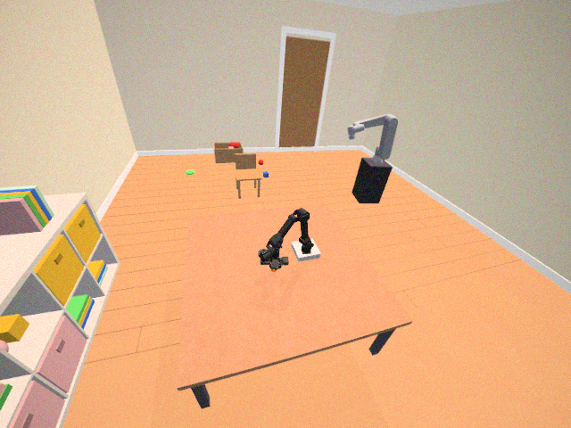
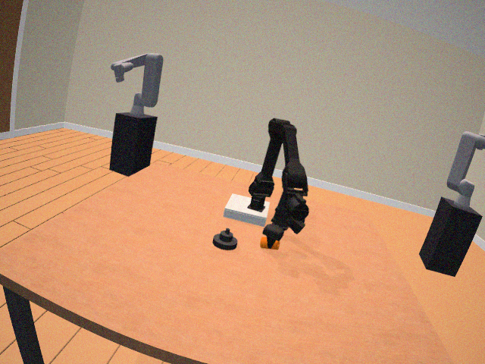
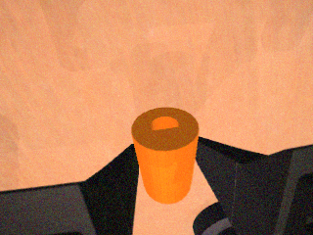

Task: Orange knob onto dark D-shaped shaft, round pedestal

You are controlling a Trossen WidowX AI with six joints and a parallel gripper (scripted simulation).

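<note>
Right now my gripper tip is 15 cm to the left of the pedestal, 6 cm short of it and 1 cm below it. From my gripper tip the other things lie so: orange knob (1 cm to the right, 1 cm above).
</note>
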